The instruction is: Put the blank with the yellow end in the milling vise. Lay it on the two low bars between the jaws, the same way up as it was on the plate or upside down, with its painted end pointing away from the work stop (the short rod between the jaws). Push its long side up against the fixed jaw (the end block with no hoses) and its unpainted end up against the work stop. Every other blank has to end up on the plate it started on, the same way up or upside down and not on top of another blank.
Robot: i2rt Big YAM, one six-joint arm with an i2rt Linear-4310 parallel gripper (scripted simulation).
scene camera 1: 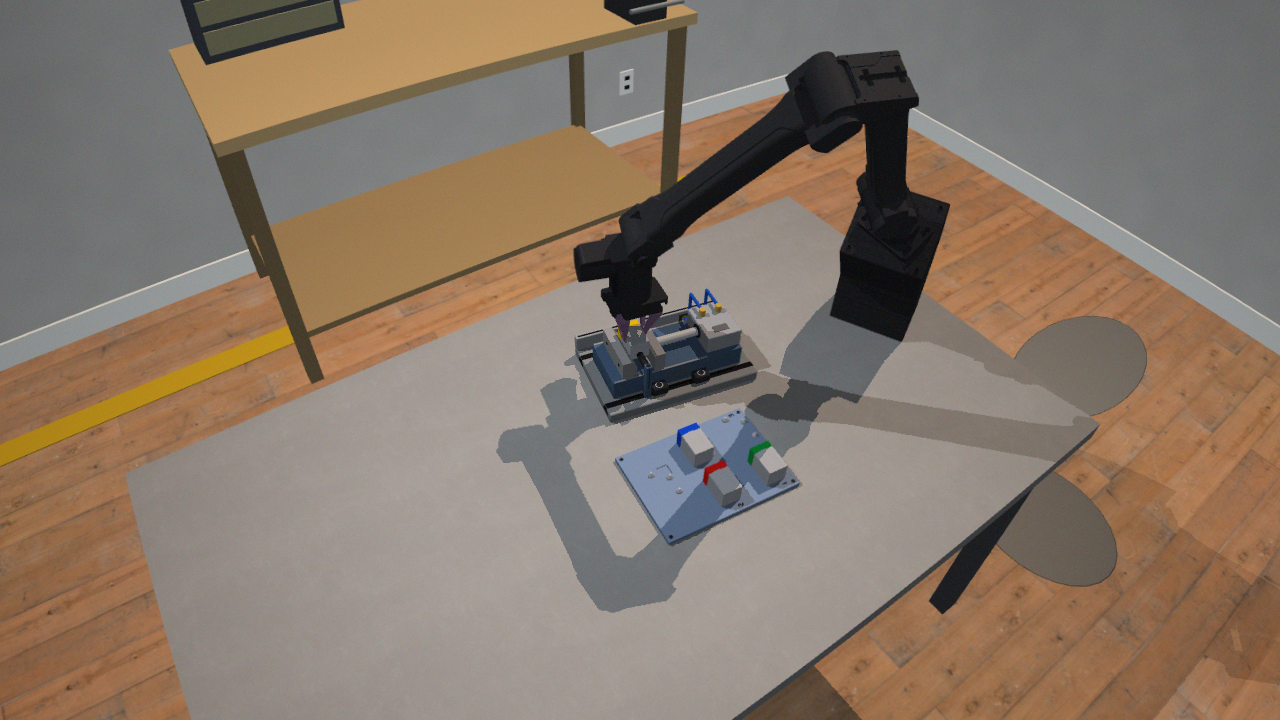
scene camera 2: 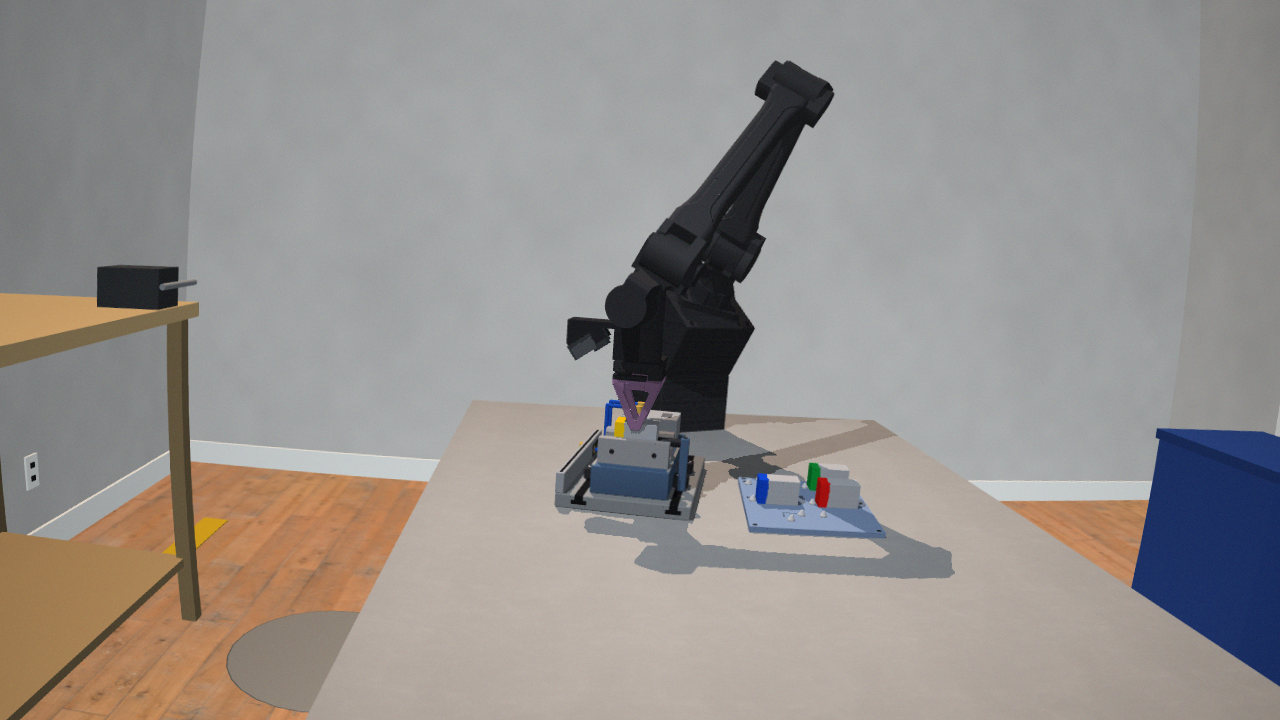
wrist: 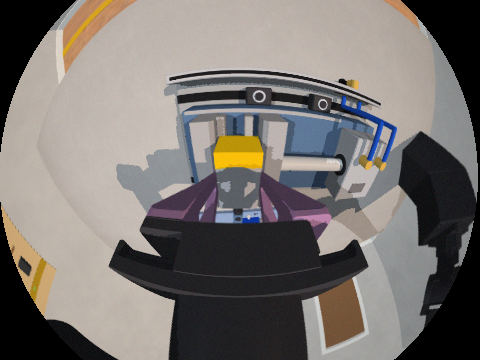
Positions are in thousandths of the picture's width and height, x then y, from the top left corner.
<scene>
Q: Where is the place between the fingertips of my gripper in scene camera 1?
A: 495,466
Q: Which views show the red-ended blank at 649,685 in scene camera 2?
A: Scene camera 1 and scene camera 2 only.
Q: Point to a red-ended blank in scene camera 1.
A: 567,677
</scene>
